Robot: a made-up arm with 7 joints.
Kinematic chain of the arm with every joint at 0, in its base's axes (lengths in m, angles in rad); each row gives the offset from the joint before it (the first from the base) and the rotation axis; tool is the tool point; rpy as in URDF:
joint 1: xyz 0 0 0.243 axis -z
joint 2: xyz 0 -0.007 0.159 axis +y
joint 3: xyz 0 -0.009 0.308 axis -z
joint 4: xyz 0 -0.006 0.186 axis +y
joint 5: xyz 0 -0.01 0.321 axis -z
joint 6: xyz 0 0 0.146 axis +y
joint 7: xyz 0 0 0.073 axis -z
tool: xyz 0 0 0 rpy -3.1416 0 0
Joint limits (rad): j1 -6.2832..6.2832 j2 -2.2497..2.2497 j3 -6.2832..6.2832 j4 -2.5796..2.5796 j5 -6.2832..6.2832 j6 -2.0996..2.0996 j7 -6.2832..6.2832
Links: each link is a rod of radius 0.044 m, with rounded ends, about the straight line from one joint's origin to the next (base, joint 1, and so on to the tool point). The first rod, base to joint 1, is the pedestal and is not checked.
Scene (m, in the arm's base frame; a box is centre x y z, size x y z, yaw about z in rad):
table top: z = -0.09
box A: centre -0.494 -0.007 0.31 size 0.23 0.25 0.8 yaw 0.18
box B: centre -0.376 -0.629 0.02 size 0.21 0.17 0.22 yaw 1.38
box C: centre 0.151 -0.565 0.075 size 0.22 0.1 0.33 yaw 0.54
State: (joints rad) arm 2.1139 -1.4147 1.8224 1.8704 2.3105 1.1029 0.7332
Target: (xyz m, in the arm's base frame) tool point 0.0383 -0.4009 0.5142
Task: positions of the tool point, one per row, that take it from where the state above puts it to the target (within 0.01 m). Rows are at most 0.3 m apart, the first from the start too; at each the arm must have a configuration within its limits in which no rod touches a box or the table.
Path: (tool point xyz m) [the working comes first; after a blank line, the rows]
Joints at the target: 0.8113 0.0855 0.5181 2.3927 2.4035 0.7659 0.7332
Straight joint move there: touches box A.

1: -0.2861 0.5906 0.4979
2: -0.3865 0.4779 0.7036
3: -0.4623 0.2702 0.8606
4: -0.4841 -0.0005 0.9408
5: -0.4350 -0.2873 0.9310
6: -0.3154 -0.5392 0.8353
7: -0.1819 -0.5479 0.7159
8: -0.0549 -0.4991 0.6068
9: 0.0383 -0.4009 0.5142

